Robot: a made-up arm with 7 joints. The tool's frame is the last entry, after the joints. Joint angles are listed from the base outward. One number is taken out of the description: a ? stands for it. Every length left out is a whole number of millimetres.
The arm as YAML. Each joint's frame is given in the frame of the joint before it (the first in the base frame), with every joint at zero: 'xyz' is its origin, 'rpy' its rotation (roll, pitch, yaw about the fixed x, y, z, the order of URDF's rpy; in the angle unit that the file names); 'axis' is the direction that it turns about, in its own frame. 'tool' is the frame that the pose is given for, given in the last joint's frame.
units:
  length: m
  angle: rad
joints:
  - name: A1
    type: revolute
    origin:
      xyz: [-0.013, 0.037, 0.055]
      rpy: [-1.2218, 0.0, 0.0]
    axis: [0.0, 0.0, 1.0]
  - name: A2
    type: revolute
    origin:
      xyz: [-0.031, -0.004, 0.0]
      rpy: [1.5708, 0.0, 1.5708]
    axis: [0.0, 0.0, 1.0]
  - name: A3
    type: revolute
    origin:
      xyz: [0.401, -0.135, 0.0]
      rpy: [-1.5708, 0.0, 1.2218]
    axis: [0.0, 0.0, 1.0]
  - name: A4
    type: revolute
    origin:
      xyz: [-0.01, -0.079, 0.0]
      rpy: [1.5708, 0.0, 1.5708]
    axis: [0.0, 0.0, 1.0]
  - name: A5
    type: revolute
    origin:
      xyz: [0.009, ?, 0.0]
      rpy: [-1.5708, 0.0, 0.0]
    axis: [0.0, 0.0, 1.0]
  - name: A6
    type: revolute
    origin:
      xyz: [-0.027, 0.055, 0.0]
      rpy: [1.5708, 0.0, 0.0]
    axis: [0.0, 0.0, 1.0]
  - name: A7
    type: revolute
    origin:
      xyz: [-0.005, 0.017, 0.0]
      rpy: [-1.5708, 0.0, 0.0]
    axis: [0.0, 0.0, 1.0]
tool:
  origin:
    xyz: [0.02, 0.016, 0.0]
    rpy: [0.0, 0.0, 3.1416]
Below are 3 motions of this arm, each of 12 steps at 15 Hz.
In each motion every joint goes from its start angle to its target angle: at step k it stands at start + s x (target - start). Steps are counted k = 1, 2, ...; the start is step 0. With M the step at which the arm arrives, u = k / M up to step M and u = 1 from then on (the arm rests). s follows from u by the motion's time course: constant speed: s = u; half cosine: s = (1 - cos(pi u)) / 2; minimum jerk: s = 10 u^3 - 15 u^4 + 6 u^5.
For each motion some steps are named. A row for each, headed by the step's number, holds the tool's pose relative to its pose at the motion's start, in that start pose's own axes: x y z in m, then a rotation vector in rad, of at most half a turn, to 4 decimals.
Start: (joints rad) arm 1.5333 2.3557 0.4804 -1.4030 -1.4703 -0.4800 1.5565
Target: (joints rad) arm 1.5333 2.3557 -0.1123 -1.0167 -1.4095 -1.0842 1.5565
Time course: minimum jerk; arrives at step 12
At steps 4, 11, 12:
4: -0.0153 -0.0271 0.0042 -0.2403 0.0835 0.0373
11: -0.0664 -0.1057 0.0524 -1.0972 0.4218 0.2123
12: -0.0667 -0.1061 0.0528 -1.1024 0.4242 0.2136

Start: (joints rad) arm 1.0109 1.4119 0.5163 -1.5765 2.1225 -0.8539 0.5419
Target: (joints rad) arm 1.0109 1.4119 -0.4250 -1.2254 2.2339 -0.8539 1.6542
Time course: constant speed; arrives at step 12
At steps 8, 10, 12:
8: 0.0217 0.1210 0.0847 0.5262 -0.0381 0.3219
10: 0.0378 0.1427 0.1121 0.6340 -0.0942 0.3768
12: 0.0579 0.1596 0.1402 0.7274 -0.1625 0.4212

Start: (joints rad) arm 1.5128 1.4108 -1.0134 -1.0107 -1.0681 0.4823 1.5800
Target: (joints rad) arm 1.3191 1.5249 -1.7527 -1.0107 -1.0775 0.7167 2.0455
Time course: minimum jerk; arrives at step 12
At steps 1, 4, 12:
1: -0.0003 0.0000 0.0002 -0.0005 0.0001 -0.0001
4: -0.0150 0.0026 0.0099 -0.0203 0.0035 -0.0058
12: -0.0829 0.0398 0.0604 -0.0878 0.0339 -0.0234

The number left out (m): -0.181
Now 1 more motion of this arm.
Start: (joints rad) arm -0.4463 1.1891 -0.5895 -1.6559 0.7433 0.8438 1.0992
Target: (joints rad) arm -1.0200 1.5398 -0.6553 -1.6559 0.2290 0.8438 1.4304
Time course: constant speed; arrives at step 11
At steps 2, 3, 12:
2: 0.0359 -0.0078 0.0115 0.0213 -0.1708 -0.0408
3: 0.0536 -0.0113 0.0187 0.0304 -0.2580 -0.0575
12: 0.1829 -0.0256 0.1112 0.0702 -0.9792 -0.1120

